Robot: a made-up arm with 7 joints. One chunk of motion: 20 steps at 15 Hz.
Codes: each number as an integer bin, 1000 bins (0 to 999) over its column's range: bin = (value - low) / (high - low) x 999, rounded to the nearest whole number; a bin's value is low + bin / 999 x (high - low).
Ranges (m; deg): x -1.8..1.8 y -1.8..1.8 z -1.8..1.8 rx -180..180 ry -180..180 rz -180..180
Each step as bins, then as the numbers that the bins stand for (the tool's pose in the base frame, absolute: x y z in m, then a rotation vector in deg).
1 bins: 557 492 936 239 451 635
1 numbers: 0.2072 -0.0270 1.5730 -93.87 -17.48 48.83
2 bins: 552 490 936 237 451 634
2 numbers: 0.1892 -0.0342 1.5730 -94.59 -17.48 48.47
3 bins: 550 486 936 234 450 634
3 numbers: 0.1820 -0.0486 1.5730 -95.68 -17.84 48.47
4 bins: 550 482 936 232 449 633
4 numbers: 0.1820 -0.0631 1.5730 -96.40 -18.20 48.11
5 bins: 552 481 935 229 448 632
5 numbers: 0.1892 -0.0667 1.5694 -97.48 -18.56 47.75
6 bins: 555 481 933 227 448 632
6 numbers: 0.2000 -0.0667 1.5622 -98.20 -18.56 47.75
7 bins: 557 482 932 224 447 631
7 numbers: 0.2072 -0.0631 1.5586 -99.28 -18.92 47.39
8 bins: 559 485 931 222 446 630
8 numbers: 0.2144 -0.0523 1.5550 -100.00 -19.28 47.03
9 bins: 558 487 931 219 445 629
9 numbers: 0.2108 -0.0450 1.5550 -101.08 -19.64 46.67
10 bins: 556 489 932 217 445 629
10 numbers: 0.2036 -0.0378 1.5586 -101.80 -19.64 46.67
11 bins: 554 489 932 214 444 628
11 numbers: 0.1964 -0.0378 1.5586 -102.88 -20.00 46.31
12 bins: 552 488 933 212 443 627
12 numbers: 0.1892 -0.0414 1.5622 -103.60 -20.36 45.95
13 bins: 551 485 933 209 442 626
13 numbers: 0.1856 -0.0523 1.5622 -104.68 -20.72 45.59
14 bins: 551 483 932 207 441 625
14 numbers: 0.1856 -0.0595 1.5586 -105.41 -21.08 45.23
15 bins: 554 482 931 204 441 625
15 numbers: 0.1964 -0.0631 1.5550 -106.49 -21.08 45.23
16 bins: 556 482 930 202 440 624
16 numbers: 0.2036 -0.0631 1.5514 -107.21 -21.44 44.86
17 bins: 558 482 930 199 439 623
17 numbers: 0.2108 -0.0631 1.5514 -108.29 -21.80 44.50
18 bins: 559 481 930 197 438 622
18 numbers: 0.2144 -0.0667 1.5514 -109.01 -22.16 44.14
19 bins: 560 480 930 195 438 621
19 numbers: 0.2180 -0.0703 1.5514 -109.73 -22.16 43.78
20 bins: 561 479 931 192 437 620
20 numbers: 0.2216 -0.0739 1.5550 -110.81 -22.52 43.42
